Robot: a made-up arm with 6 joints. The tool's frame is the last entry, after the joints.
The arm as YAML. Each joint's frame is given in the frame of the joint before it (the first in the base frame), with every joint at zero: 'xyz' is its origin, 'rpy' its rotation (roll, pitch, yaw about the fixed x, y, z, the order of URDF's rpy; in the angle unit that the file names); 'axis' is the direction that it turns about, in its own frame. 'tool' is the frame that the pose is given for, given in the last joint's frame.
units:
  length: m
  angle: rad
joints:
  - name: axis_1
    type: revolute
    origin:
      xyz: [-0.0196, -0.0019, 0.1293]
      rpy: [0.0, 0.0, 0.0]
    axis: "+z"
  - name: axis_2
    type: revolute
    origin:
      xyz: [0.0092, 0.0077, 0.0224]
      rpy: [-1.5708, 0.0, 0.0]
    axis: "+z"
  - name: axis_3
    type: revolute
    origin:
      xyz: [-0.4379, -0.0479, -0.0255]
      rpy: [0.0, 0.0, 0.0]
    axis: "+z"
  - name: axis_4
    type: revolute
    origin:
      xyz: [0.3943, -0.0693, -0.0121]
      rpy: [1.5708, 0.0, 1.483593]
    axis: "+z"
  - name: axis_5
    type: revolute
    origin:
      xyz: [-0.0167, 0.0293, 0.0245]
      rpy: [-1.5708, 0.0, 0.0]
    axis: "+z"
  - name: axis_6
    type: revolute
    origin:
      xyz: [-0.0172, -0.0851, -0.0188]
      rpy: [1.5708, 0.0, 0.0]
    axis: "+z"
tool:
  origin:
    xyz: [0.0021, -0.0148, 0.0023]
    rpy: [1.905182, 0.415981, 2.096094]
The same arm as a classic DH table. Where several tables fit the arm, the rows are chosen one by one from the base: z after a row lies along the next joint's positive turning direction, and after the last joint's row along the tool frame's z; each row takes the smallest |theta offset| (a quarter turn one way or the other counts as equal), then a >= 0, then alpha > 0; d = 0 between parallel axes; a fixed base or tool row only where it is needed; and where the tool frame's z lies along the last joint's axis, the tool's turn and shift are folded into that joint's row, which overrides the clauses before.
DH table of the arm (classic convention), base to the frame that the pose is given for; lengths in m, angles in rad. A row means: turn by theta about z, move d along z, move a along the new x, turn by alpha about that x. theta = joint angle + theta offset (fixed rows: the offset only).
base (fixed): theta_offset 0.0966  d 0.0000  a -0.0197  alpha 0.0000
axis_1: theta_offset -0.0966  d 0.1517  a 0.0092  alpha -1.5708
axis_2: theta_offset 0.1090  d 0.0000  a -0.4405  alpha 0.0000
axis_3: theta_offset 1.3746  d -0.0299  a -0.0347  alpha 1.5708
axis_4: theta_offset 0.0000  d 0.4233  a -0.0167  alpha -1.5708
axis_5: theta_offset 0.0000  d 0.0105  a -0.0172  alpha 1.5708
axis_6: theta_offset -1.1850  d 0.0863  a 0.0145  alpha -1.8757
tool (fixed): theta_offset 2.7042  d -0.0038  a 0.0000  alpha 0.0000

